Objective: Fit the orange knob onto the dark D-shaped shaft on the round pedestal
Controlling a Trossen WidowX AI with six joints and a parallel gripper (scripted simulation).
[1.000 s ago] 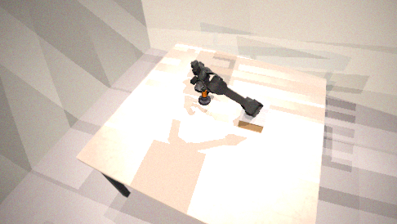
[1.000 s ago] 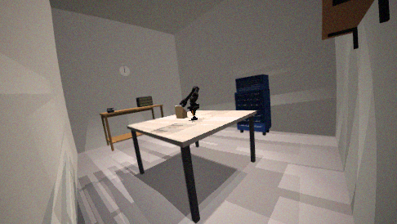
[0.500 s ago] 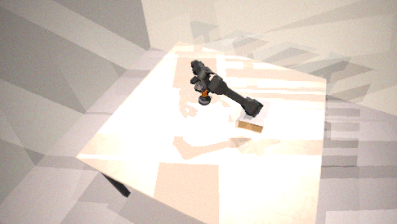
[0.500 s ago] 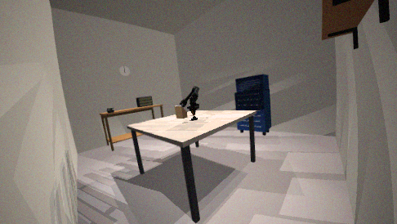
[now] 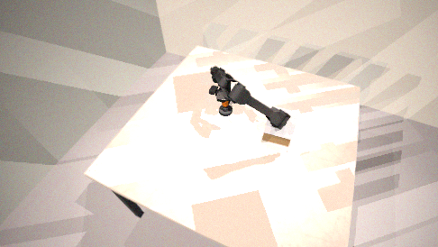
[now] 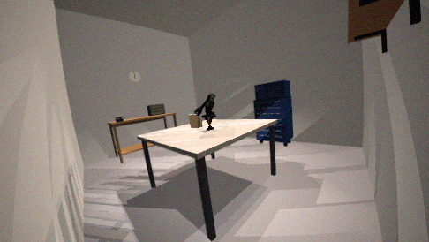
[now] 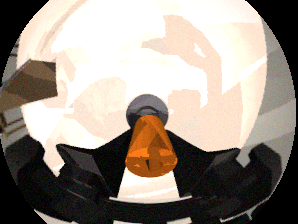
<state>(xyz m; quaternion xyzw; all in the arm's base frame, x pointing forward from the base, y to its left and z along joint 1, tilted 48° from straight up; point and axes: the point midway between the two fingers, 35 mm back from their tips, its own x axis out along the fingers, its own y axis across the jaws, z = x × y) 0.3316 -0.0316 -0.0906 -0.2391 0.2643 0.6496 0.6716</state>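
Now: gripper tip 20 mm below the orange knob. From my gripper tip the other things lie so: dark round pedestal 40 mm below.
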